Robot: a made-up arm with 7 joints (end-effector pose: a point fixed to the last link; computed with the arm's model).
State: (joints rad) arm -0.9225 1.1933 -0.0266 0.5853 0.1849 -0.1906 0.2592
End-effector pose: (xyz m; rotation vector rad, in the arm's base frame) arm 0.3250 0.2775 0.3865 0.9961 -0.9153 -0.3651
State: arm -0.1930 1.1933 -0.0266 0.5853 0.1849 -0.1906 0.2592
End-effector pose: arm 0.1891 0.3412 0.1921 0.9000 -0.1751 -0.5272
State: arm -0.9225 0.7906 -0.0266 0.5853 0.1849 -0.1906 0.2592
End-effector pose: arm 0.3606 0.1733 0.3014 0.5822 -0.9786 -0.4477
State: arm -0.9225 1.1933 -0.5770 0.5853 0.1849 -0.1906 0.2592
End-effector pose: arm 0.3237 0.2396 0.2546 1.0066 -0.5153 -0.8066
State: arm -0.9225 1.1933 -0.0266 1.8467 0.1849 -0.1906 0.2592
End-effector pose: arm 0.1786 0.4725 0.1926 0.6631 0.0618 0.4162
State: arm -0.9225 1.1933 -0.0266 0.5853 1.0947 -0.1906 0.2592
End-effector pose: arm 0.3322 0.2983 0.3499 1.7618 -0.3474 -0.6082
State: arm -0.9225 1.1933 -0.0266 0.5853 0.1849 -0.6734 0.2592
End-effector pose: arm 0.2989 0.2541 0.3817 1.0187 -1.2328 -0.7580
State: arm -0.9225 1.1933 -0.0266 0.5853 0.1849 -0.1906 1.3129
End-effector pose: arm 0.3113 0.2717 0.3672 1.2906 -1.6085 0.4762
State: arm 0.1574 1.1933 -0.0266 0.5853 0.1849 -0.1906 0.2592
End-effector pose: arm 0.0809 0.3622 0.1445 0.8255 0.1786 -0.5862
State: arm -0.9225 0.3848 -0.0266 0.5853 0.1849 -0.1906 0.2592
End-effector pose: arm 0.3616 0.0422 0.2514 0.1600 -1.0129 -0.5160
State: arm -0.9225 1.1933 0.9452 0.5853 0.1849 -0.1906 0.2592
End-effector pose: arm 0.1803 0.3936 0.5323 0.8420 -1.5195 0.4883
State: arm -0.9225 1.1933 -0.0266 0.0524 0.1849 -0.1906 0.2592
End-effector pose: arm 0.2823 0.1539 0.4339 1.0734 -1.3246 -0.7258
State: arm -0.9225 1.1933 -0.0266 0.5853 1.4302 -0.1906 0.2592
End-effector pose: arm 0.3306 0.3125 0.3422 2.0159 -0.0914 -0.6869
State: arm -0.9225 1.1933 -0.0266 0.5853 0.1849 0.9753 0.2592
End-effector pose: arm 0.3339 0.3556 0.3650 0.7929 -0.1076 0.5140
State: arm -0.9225 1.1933 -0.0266 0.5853 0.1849 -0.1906 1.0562
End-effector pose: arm 0.3125 0.2736 0.3730 1.2349 -1.4495 0.2545
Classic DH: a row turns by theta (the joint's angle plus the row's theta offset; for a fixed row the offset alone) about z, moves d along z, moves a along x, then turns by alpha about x. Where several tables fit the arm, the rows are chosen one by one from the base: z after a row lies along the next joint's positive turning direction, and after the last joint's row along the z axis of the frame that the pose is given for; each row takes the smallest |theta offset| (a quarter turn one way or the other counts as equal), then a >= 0, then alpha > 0; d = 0 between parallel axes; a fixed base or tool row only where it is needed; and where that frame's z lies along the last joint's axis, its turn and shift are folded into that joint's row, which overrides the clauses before.
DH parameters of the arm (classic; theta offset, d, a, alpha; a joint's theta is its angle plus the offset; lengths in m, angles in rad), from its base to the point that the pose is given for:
base (fixed): -0.071 0.389 -0.0298 -1.3004
joint 1: -1.3111 0.0573 -0.0103 -1.5708
joint 2: 1.2915 -0.0309 -0.0016 1.5708
joint 3: 1.5708 -0.2327 0.0049 -1.5708
joint 4: -1.5708 -0.0343 0.0006 -1.5708
joint 5: 0 0.2129 -0.0112 1.5708
joint 6: 1.5708 -0.0422 0.0582 1.5708
joint 7: 0.8259 0.037 0.0212 -0.9013
tool (fixed): -1.2597 0.015 0 0

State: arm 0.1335 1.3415 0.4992 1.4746 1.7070 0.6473 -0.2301
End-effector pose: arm -0.1024 0.5731 0.2886 1.2389 2.1166 0.3298
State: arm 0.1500 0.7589 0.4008 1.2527 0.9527 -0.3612 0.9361
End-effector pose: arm -0.1024 0.3430 0.0345 1.1441 0.3348 -0.3088
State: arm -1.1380 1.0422 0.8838 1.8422 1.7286 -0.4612 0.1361
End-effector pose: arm 0.3135 0.3347 0.1894 0.6012 0.0006 -0.5639
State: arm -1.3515 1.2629 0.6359 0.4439 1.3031 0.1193 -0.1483
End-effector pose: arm 0.2084 0.3537 0.6279 1.4551 -0.5921 0.4967
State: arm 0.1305 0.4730 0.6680 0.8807 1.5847 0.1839 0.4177
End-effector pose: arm -0.0516 0.3233 -0.0044 1.1574 0.9368 -0.4356
